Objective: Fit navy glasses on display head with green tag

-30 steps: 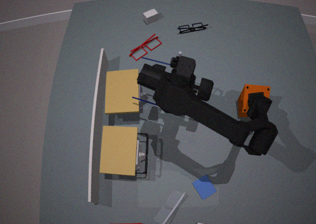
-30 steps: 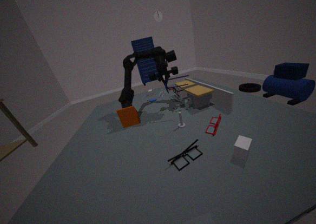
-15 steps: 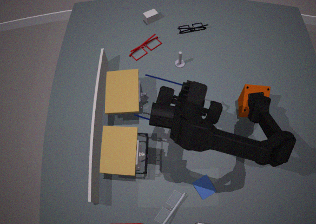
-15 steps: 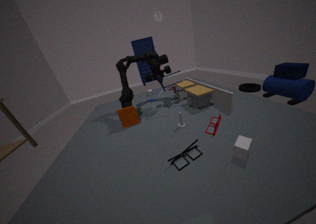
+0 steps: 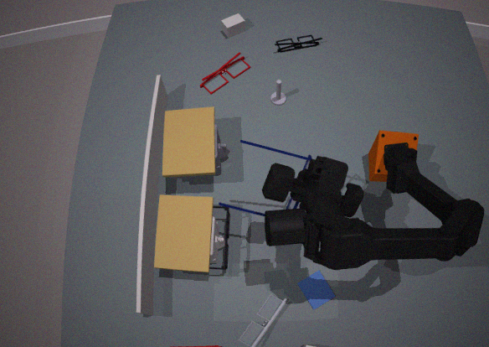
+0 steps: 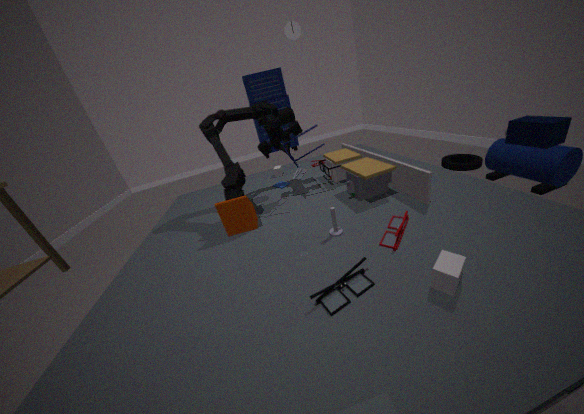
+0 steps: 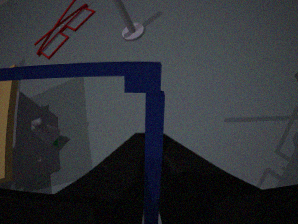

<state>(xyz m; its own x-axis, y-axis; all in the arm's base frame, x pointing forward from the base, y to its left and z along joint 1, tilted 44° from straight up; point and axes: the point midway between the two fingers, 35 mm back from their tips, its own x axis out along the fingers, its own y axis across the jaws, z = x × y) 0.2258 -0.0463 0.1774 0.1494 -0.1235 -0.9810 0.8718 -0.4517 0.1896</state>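
The white peg is 290 mm to the right of my gripper tip, 180 mm below it and 20 mm ahead of it. Round my gripper tip: blue pad: 220 mm to the left, 200 mm below, 30 mm behind; white wall: 350 mm ahead, 150 mm below, 30 mm to the right.
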